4 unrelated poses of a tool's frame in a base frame.
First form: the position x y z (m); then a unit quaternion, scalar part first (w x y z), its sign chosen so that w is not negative.
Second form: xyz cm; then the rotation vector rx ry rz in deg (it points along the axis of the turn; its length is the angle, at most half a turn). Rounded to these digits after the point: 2 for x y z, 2 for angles.
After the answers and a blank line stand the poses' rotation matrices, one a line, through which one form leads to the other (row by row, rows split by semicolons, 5 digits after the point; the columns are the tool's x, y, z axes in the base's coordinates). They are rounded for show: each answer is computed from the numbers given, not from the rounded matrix.
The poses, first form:
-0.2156 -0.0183 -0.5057 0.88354 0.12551 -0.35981 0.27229
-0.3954 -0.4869 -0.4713 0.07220 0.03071 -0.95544 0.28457
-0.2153 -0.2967 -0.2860 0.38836 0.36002 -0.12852 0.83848
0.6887 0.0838 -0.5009 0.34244 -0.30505 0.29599 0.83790
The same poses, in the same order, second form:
-21.56 -1.83 -50.57 14.97 -42.91 32.47
-39.54 -48.69 -47.13 5.29 -164.50 48.99
-21.53 -29.67 -28.60 52.47 -18.73 122.19
68.87 8.38 -50.09 -45.44 44.09 124.81

0.59279 -0.57148 -0.56746; 0.39084 0.82021 -0.41773; 0.70416 0.02584 0.70957
-0.98769 -0.09977 -0.12049; -0.01759 0.83615 -0.54821; 0.15544 -0.53934 -0.82761
-0.43913 -0.74380 0.50391; 0.55872 -0.66532 -0.49516; 0.70356 0.06411 0.70774
-0.57936 -0.75444 -0.30848; 0.39327 -0.59025 0.70494; -0.71392 0.28710 0.63867

